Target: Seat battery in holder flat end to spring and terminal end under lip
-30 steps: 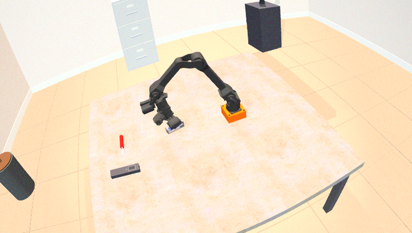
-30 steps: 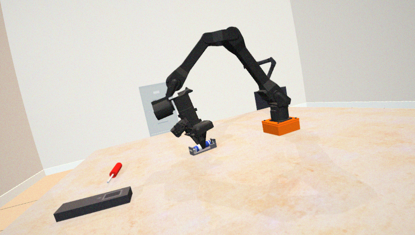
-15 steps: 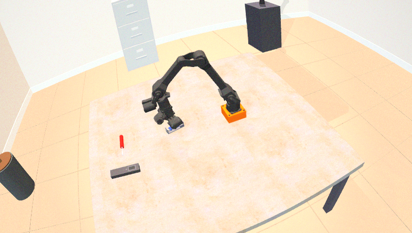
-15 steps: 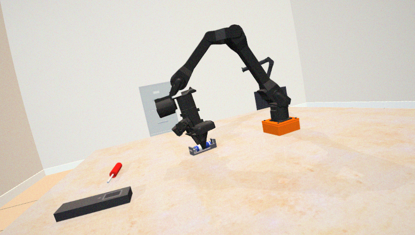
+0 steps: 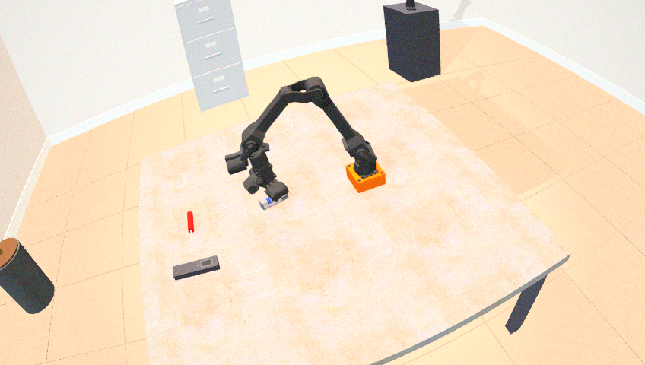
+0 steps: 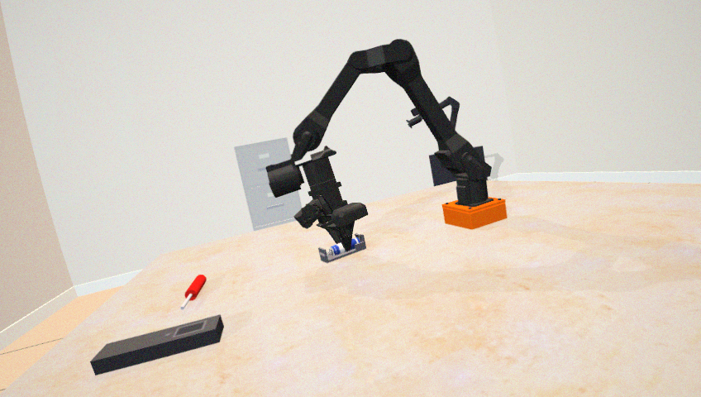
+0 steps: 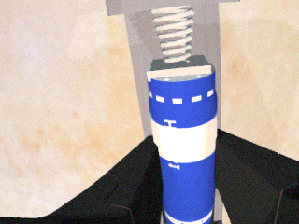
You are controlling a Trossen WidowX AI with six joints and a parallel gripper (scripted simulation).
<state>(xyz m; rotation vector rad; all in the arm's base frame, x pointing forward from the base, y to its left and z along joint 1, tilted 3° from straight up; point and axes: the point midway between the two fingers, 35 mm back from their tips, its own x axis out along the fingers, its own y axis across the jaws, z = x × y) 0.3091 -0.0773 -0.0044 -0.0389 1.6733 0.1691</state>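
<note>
Now: gripper tip 1 cm below the white battery. Also, from my gripper tip: dark remote control: 34 cm ahead, 17 cm to the left, 1 cm above; then red-handled screwdriver: 32 cm ahead, 1 cm to the right.
</note>
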